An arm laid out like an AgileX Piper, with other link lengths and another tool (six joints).
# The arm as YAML. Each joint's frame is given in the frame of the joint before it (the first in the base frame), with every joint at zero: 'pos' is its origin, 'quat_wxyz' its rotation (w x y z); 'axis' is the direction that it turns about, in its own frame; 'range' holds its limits. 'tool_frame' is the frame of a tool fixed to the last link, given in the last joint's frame.
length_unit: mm
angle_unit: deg
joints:
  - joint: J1
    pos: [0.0, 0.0, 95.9]
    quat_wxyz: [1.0, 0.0, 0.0, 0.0]
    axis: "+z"
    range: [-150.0, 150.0]
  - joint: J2
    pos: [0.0, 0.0, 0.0]
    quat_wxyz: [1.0, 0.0, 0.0, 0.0]
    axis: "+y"
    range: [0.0, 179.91]
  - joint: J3
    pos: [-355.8, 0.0, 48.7]
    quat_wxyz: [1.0, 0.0, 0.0, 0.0]
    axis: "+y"
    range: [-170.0, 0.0]
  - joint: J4
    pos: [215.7, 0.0, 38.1]
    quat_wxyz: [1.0, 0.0, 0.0, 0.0]
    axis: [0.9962, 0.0, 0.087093]
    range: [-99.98, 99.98]
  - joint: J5
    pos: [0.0, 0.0, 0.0]
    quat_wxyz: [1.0, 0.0, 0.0, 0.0]
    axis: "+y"
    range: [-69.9, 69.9]
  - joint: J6
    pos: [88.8, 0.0, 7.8]
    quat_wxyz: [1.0, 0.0, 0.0, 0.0]
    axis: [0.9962, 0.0, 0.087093]
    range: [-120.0, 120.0]
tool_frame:
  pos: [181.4, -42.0, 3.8]
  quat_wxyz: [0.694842, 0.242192, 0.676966, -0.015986]
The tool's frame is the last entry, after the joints.
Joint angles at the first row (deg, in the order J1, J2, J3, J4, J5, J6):
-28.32, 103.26, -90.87, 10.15, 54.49, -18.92
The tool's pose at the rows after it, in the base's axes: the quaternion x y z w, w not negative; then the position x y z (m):
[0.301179, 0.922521, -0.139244, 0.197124, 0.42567, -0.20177, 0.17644]
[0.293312, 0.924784, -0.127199, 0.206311, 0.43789, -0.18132, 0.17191]
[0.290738, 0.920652, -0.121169, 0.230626, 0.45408, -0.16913, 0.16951]
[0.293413, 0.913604, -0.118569, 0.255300, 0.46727, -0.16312, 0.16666]
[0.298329, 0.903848, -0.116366, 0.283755, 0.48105, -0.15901, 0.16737]
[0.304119, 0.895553, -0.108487, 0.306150, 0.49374, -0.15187, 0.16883]
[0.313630, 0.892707, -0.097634, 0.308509, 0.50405, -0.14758, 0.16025]
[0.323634, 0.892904, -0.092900, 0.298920, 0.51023, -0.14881, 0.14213]
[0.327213, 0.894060, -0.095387, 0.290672, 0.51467, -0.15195, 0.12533]
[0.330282, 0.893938, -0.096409, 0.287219, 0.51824, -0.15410, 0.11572]
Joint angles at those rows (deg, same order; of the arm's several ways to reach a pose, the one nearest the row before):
-25.42, 102.98, -89.89, 11.40, 54.34, -16.68
-22.86, 102.98, -88.25, 12.43, 51.76, -16.05
-20.76, 102.98, -85.92, 13.36, 46.52, -15.88
-19.33, 102.98, -83.18, 14.17, 40.69, -15.88
-18.03, 102.98, -80.83, 15.03, 34.68, -15.88
-16.71, 103.17, -79.33, 16.49, 30.06, -15.88
-16.12, 104.68, -79.13, 18.34, 27.82, -15.88
-16.12, 106.92, -78.80, 19.57, 26.16, -15.88
-16.12, 108.98, -78.54, 19.69, 24.72, -15.88
-16.12, 110.28, -78.53, 19.89, 23.71, -15.88

